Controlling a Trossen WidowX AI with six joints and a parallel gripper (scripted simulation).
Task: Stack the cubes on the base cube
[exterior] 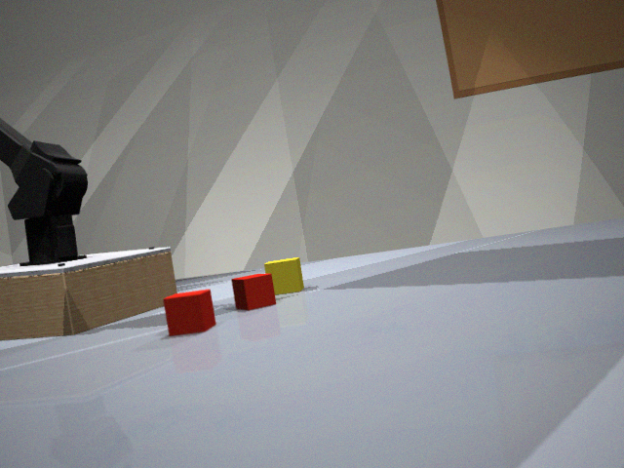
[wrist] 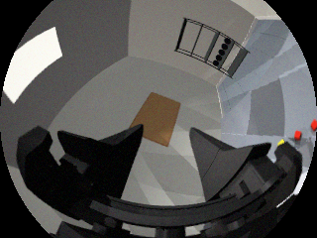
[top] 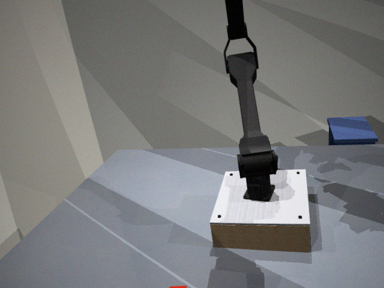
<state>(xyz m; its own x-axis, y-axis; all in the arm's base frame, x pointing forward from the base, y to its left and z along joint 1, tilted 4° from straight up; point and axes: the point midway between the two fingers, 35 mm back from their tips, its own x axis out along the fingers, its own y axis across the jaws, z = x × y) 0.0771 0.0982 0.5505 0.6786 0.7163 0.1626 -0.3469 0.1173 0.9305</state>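
Now: the yellow cube 610 mm below my gripper tip, 140 mm ahead of it and 20 mm to the left of it.
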